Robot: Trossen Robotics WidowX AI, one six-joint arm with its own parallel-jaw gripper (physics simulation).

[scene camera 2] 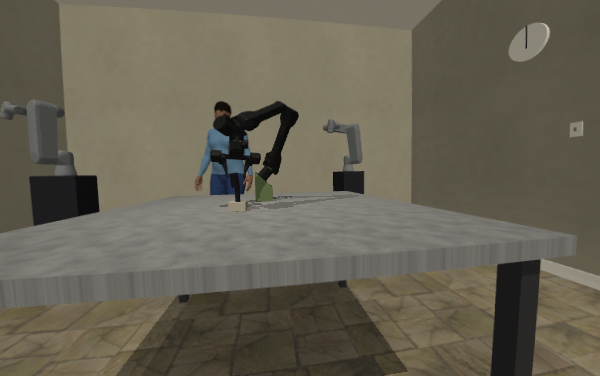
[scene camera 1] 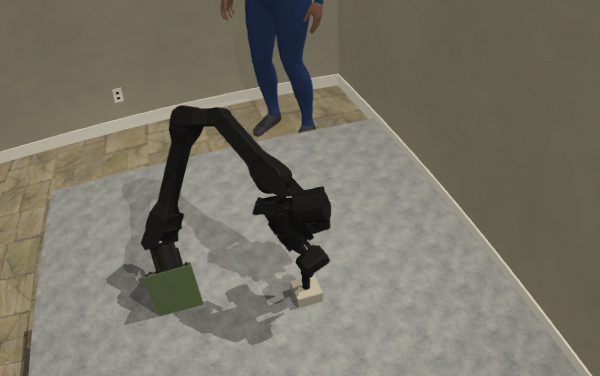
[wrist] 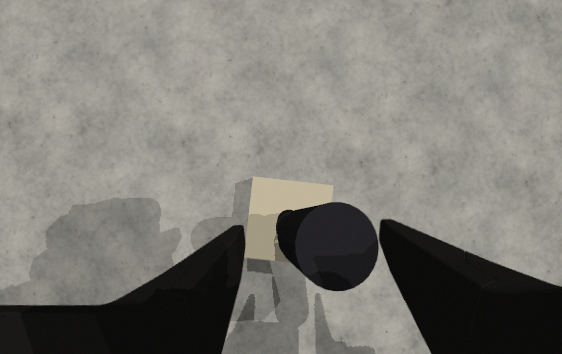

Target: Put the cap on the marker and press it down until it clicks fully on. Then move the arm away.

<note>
I see my gripper, a dark cap and a beige block.
My gripper shows as well in scene camera 2 and in the wrist view.
</note>
